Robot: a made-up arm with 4 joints. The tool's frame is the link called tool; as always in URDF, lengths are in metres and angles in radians.
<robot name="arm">
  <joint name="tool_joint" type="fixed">
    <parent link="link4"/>
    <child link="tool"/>
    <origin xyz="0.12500 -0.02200 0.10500" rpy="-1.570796 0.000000 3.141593"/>
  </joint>
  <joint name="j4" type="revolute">
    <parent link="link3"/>
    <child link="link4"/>
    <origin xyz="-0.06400 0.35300 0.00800" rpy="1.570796 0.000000 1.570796"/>
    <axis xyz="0 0 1"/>
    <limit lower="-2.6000" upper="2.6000"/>
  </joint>
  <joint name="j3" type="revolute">
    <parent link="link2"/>
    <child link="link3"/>
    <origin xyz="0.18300 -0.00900 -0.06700" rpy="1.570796 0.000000 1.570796"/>
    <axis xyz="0 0 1"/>
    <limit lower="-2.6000" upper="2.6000"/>
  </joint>
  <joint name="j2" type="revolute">
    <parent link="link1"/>
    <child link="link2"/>
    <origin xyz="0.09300 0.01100 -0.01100" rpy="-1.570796 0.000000 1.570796"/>
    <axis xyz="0 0 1"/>
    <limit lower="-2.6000" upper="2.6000"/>
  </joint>
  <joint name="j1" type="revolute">
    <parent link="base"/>
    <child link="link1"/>
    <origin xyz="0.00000 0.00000 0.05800" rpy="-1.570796 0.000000 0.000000"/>
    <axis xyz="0 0 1"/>
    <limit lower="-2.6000" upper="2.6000"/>
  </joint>
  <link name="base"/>
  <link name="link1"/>
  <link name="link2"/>
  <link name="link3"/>
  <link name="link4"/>
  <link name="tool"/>
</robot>
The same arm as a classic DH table. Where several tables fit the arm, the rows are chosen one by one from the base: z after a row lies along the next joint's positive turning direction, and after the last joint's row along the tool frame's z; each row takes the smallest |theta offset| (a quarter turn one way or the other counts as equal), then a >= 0, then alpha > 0; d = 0 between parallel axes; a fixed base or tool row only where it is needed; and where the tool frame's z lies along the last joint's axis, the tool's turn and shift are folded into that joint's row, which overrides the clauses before.
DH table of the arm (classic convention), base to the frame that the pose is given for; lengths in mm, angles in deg. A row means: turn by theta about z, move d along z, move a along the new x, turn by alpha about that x. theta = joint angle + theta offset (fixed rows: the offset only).
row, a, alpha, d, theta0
base (fixed), 0, -90, 58, 0
j1, 11, -90, -11, 90
j2, 9, -90, -160, -90
j3, 353, 90, 191, -90
j4, 125, 90, 41, 0
tool (fixed), 0, 0, 22, 180
Joint limits (deg, base to tool): -148.97..148.97 -148.97..148.97 -148.97..148.97 -148.97..148.97

